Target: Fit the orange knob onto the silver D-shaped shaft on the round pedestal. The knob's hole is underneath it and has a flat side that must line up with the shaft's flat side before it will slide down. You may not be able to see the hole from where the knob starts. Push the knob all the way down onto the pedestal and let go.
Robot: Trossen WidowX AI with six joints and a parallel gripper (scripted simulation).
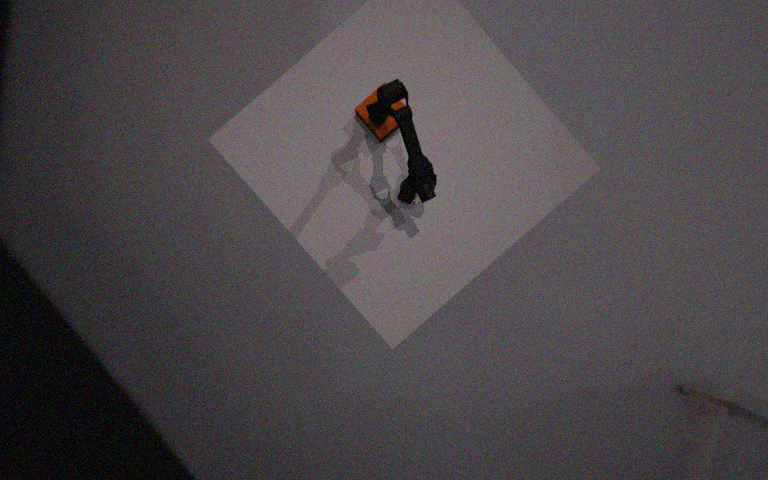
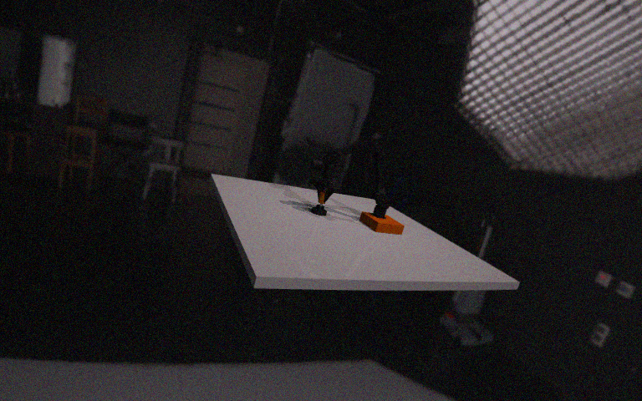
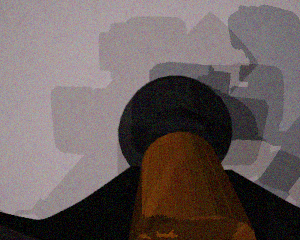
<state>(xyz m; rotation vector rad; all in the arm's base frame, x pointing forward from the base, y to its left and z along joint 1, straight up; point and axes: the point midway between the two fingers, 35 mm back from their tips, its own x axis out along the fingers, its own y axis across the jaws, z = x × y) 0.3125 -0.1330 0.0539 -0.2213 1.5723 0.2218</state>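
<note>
My gripper tip is now 40 mm above the pedestal with D-shaped shaft. Also, from my gripper tip: orange knob: 30 mm above.
</note>
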